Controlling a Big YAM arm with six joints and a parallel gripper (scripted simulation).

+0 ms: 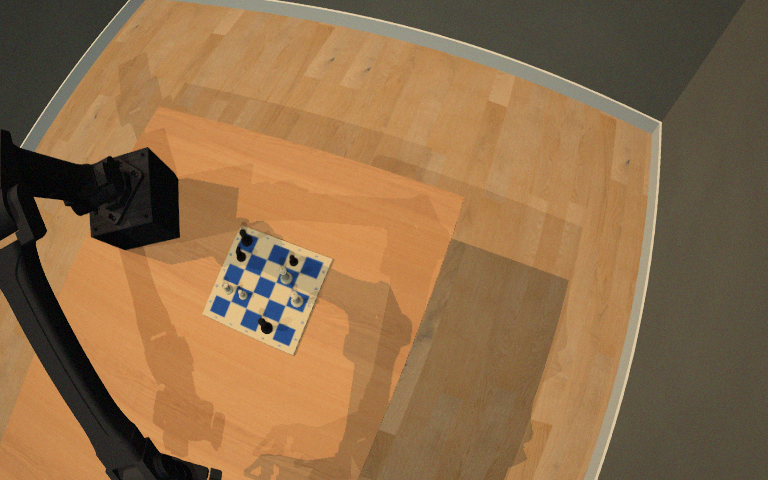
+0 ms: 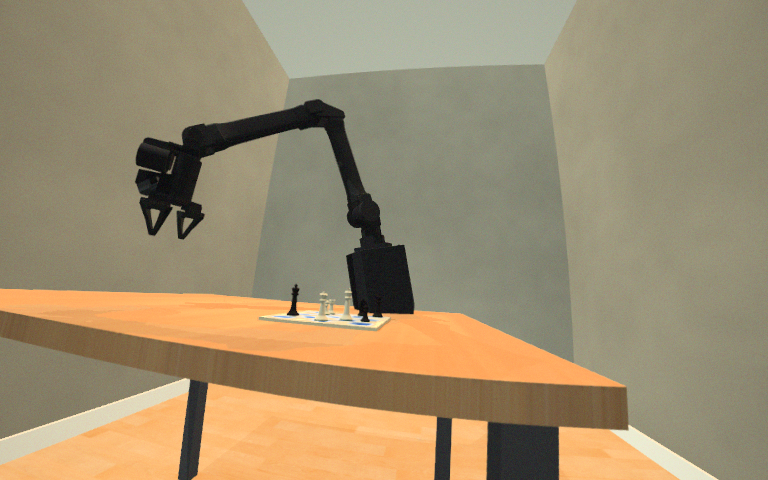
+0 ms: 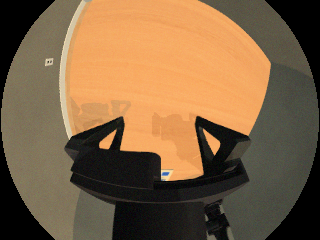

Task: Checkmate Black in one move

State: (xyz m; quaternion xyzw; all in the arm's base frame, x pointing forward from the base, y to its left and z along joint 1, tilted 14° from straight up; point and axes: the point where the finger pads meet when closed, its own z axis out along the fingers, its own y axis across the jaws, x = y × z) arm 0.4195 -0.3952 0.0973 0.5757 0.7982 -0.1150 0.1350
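Now: the chessboard 43 cm to the left of my hand, 16 cm below it and 9 cm behind it. The rest, counted from my hand: tall black piece (35 cm to the left, 13 cm below, 4 cm behind).
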